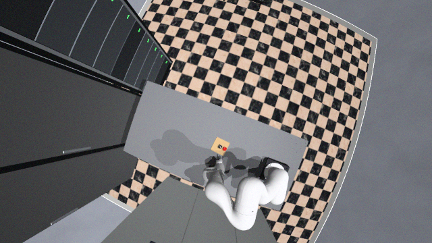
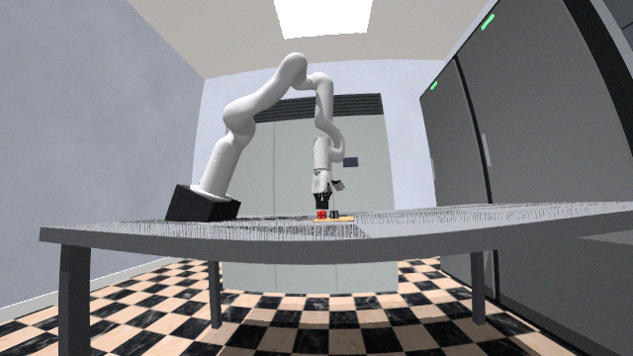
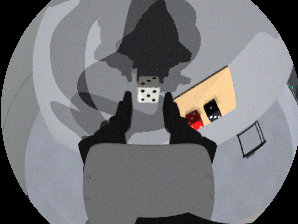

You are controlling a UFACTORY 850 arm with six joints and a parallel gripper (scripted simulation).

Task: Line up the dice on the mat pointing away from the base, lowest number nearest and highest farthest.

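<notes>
Now: the white die 40 mm below my hand. The rest, counted from my hand: tan mat 50 mm ahead, 130 mm to the right, 50 mm below; then red die 130 mm to the right, 40 mm below; then black die 50 mm ahead, 130 mm to the right, 40 mm below.
</notes>
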